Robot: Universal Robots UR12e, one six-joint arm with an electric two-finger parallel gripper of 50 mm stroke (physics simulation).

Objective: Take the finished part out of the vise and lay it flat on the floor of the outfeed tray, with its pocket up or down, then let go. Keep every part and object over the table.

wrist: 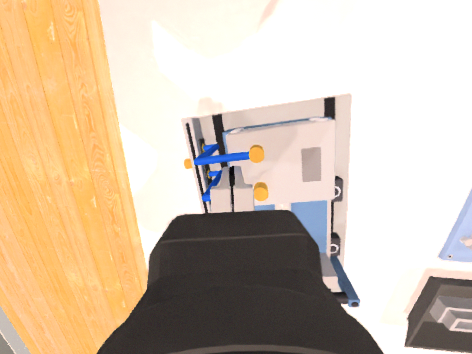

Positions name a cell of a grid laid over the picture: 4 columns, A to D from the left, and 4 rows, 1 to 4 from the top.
Labels:
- my gripper: B3
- light grey base plate: C2

